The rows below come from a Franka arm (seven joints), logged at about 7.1 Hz.
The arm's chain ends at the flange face. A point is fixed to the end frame.
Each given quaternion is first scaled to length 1.
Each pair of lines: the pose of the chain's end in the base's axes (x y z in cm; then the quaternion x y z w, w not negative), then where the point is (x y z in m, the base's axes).
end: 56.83 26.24 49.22 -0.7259 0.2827 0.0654 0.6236
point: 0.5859 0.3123 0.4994
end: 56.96 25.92 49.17 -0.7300 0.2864 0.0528 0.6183
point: 0.5880 0.3089 0.4981
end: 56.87 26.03 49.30 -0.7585 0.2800 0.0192 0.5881
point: 0.5876 0.3102 0.4953
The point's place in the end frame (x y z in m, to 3 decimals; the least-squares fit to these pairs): -0.005 -0.018 0.050
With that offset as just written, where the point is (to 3 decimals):
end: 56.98 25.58 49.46 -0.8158 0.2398 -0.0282 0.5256
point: 0.587 0.306 0.489
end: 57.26 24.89 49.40 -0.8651 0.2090 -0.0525 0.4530
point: 0.588 0.298 0.480
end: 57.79 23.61 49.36 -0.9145 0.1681 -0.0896 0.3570
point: 0.592 0.281 0.469
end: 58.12 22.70 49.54 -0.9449 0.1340 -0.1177 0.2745
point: 0.595 0.268 0.463
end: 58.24 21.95 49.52 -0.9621 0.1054 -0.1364 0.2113
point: 0.596 0.256 0.458
